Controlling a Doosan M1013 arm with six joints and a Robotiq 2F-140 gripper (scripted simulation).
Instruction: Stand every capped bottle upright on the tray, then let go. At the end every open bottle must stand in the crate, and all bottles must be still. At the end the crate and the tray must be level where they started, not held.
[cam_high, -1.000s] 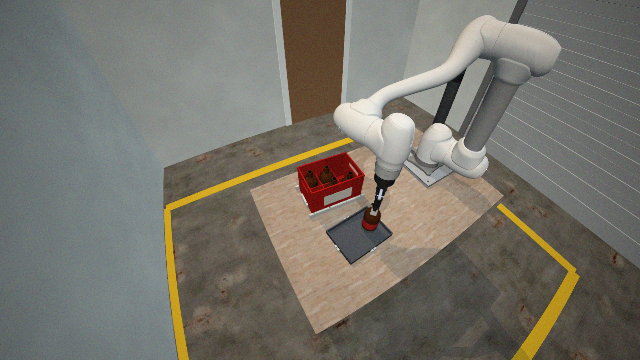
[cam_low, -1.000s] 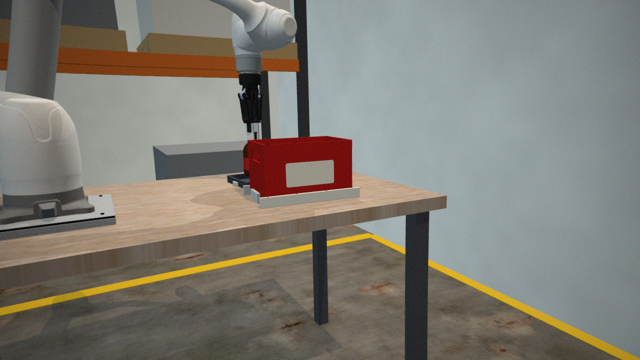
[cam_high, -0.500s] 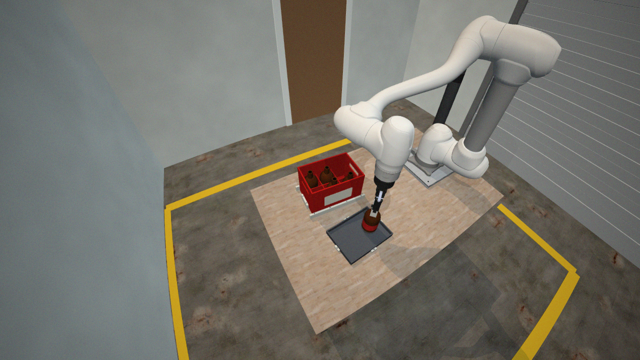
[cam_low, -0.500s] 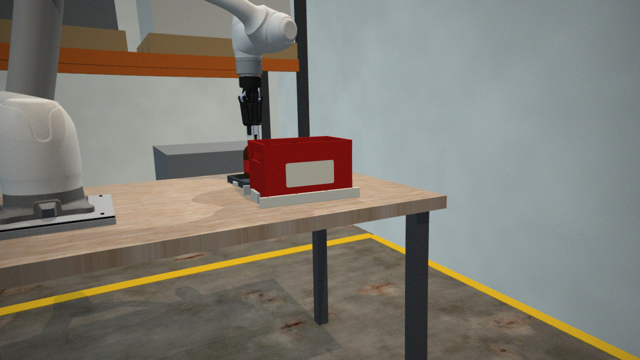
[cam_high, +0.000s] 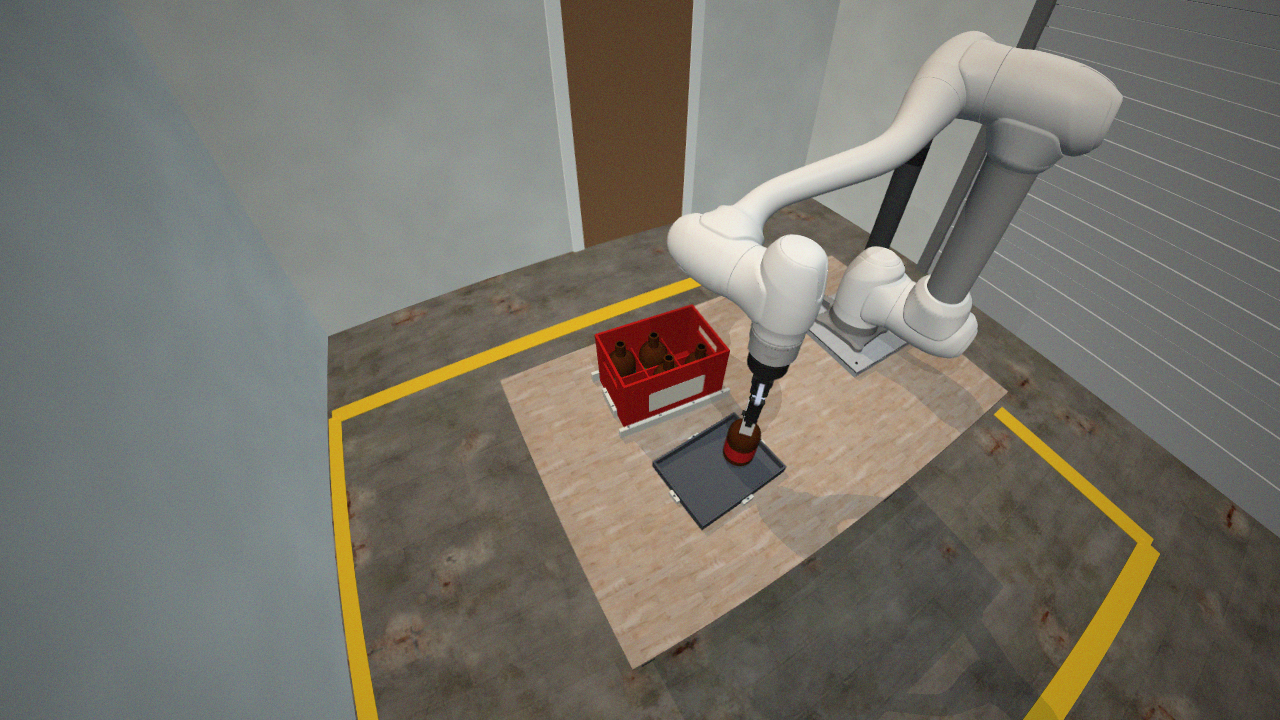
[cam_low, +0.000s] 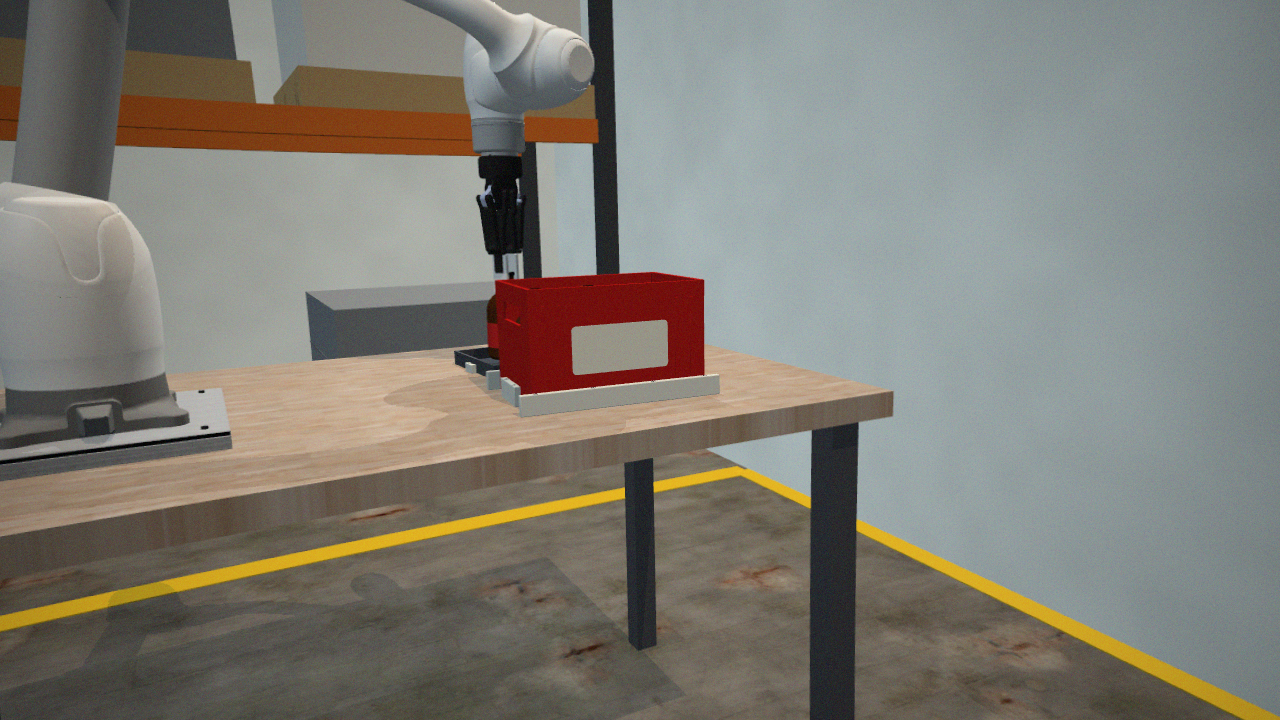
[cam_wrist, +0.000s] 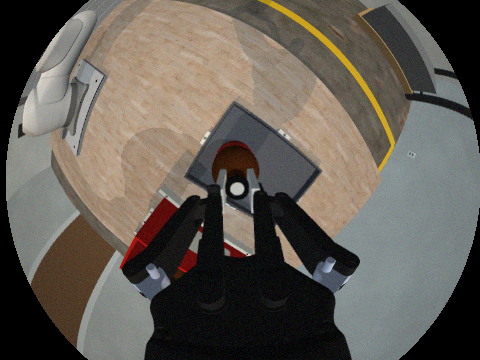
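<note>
My hand is 70 mm above the brown capped bottle. Round my hand: dark grey tray 50 mm ahead, 160 mm below; then crate 20 mm ahead, 280 mm to the right, 90 mm below.
</note>
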